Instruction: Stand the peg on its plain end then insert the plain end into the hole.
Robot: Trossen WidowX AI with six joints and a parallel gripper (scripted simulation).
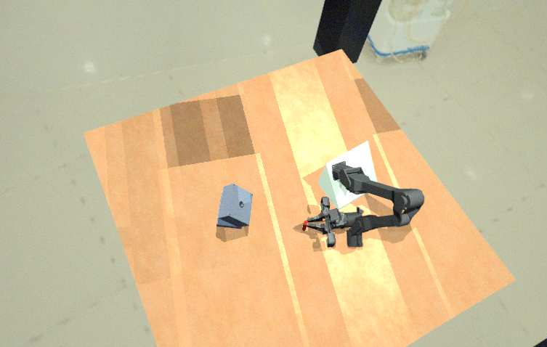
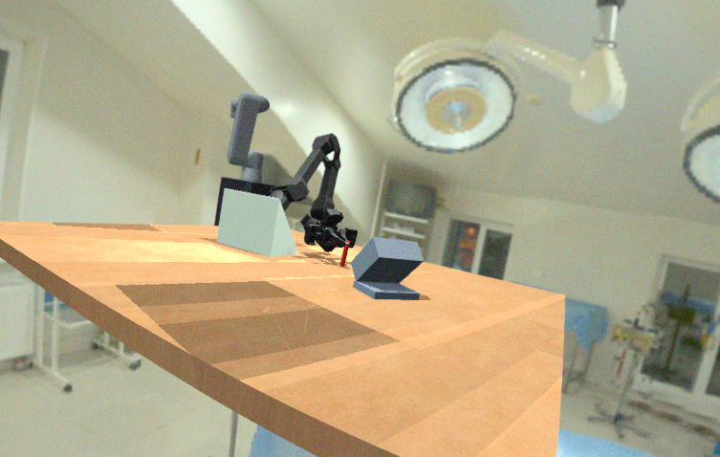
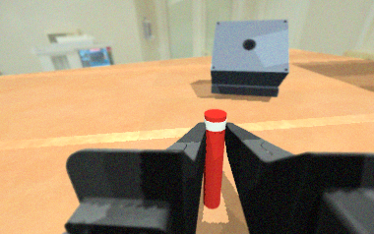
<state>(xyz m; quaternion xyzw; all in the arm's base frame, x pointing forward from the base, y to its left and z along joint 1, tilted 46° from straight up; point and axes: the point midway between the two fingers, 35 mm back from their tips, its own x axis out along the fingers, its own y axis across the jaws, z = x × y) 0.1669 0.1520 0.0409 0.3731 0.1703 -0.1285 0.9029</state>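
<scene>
The red peg lies 1 cm below my gripper tip. Also, from my gripper tip: blue-grey sloped panel 21 cm ahead, 17 cm to the right, 1 cm above.
</scene>
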